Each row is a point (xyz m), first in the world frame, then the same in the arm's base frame.
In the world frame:
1: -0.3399 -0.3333 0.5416
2: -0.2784 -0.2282 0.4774
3: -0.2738 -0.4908 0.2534
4: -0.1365 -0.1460 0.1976
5: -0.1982 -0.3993 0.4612
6: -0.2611 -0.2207 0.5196
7: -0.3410 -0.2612 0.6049
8: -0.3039 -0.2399 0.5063
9: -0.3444 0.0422 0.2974
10: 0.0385 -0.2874 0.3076
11: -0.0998 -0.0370 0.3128
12: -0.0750 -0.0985 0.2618
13: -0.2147 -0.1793 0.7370
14: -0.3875 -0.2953 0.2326
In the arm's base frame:
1: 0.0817 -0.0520 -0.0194
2: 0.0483 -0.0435 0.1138
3: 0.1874 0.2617 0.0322
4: 0.0548 0.1582 0.3677
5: 0.2168 0.0260 0.0615
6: 0.0629 -0.0874 0.1139
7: 0.0439 -0.1375 0.0024
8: 0.0417 -0.0615 0.0784
9: -0.2060 0.0248 0.3152
10: 0.2943 0.0875 0.3485
11: 0.0292 0.0057 0.4184
12: 0.0795 0.0724 0.4143
13: 0.1050 -0.3080 0.0879
14: -0.0278 0.2212 0.0925

